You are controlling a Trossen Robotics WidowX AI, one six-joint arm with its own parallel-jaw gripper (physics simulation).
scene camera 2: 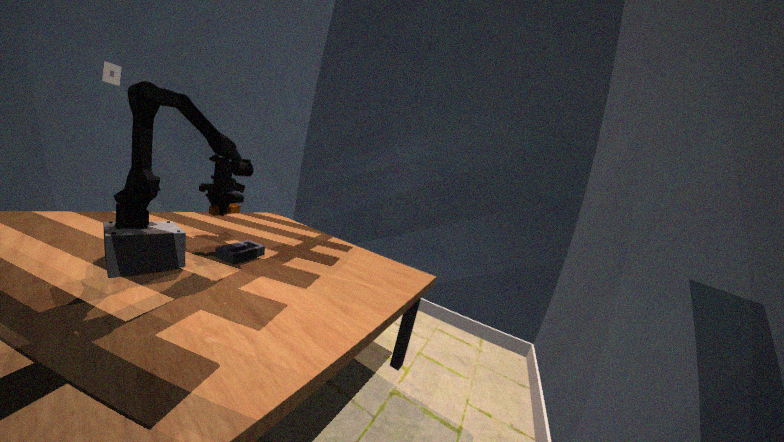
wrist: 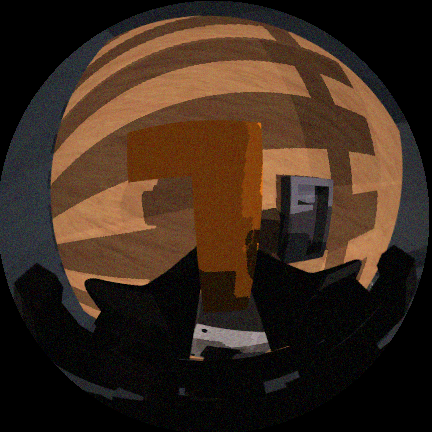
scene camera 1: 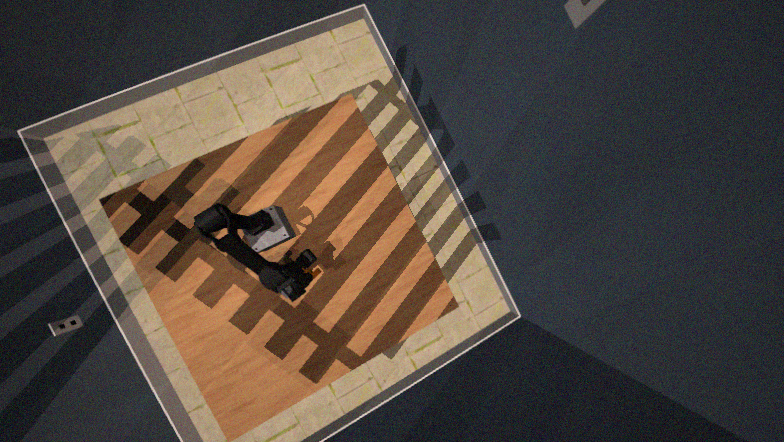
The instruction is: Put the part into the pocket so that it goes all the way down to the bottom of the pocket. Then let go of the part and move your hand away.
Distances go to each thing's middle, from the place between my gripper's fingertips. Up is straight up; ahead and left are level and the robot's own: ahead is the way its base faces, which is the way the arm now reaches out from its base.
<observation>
The orange part [wrist: 223, 157] lies 2 cm ahead of my hand, 2 cm to the left of it and 2 cm above it. From my hand the other things lie so: dark pocket block [scene camera 2: 234, 253]: 4 cm ahead, 14 cm to the right, 10 cm below.
</observation>
